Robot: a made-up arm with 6 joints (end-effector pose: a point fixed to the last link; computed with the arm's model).
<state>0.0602 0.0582 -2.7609 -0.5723 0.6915 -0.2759</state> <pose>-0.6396 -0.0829 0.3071 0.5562 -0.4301 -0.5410</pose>
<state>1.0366 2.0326 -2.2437 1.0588 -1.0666 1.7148</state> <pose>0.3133 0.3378 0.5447 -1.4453 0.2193 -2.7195</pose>
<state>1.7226 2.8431 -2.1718 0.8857 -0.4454 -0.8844</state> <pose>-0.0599 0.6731 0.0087 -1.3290 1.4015 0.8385</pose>
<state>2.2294 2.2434 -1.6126 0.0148 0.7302 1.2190</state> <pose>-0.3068 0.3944 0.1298 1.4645 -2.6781 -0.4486</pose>
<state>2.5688 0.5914 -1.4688 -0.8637 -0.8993 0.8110</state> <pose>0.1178 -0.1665 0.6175 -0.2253 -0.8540 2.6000</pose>
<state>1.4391 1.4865 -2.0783 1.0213 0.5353 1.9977</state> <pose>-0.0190 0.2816 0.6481 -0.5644 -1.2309 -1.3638</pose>
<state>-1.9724 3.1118 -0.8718 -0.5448 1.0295 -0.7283</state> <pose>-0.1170 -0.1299 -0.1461 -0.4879 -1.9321 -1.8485</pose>
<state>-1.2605 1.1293 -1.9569 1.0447 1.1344 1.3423</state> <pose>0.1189 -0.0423 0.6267 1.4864 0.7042 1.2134</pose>
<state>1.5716 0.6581 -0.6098 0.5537 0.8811 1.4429</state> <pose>-0.0520 0.0240 0.2979 -0.0806 -2.4744 -0.9828</pose>
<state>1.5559 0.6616 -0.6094 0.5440 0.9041 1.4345</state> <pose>-0.0518 0.0234 0.2956 -0.0782 -2.4984 -0.9615</pose>
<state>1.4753 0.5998 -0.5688 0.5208 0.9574 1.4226</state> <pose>-0.0517 0.0072 0.2797 -0.1302 -2.5458 -0.9614</pose>
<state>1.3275 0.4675 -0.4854 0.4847 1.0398 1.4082</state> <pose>-0.0583 -0.0213 0.2465 -0.2499 -2.6141 -0.9800</pose>
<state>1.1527 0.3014 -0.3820 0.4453 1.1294 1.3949</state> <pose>-0.0749 -0.0459 0.2009 -0.4150 -2.6828 -1.0023</pose>
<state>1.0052 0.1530 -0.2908 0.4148 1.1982 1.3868</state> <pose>-0.0927 -0.0564 0.1574 -0.5732 -2.7287 -1.0232</pose>
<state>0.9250 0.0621 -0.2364 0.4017 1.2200 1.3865</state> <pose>-0.1018 -0.0570 0.1315 -0.6717 -2.7416 -1.0592</pose>
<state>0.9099 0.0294 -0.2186 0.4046 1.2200 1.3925</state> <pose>-0.1041 -0.0568 0.1233 -0.6959 -2.7331 -1.0828</pose>
